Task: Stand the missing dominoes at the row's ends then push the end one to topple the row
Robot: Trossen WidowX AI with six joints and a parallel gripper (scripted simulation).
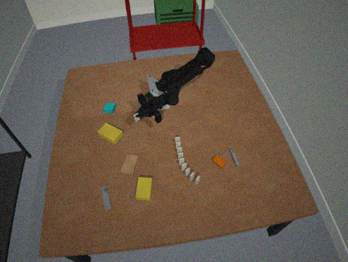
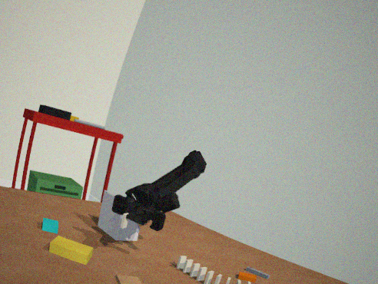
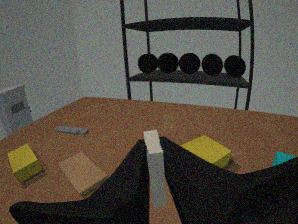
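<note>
My gripper tip is now 17 cm short of the tan block, 8 cm to the left of it and 15 cm above it. The rest, counted from my gripper tip: yellow block (4 cm behind, 15 cm to the right, 14 cm below); then teal block (24 cm behind, 13 cm to the right, 14 cm below); then orange block (29 cm ahead, 35 cm to the left, 15 cm below).
</note>
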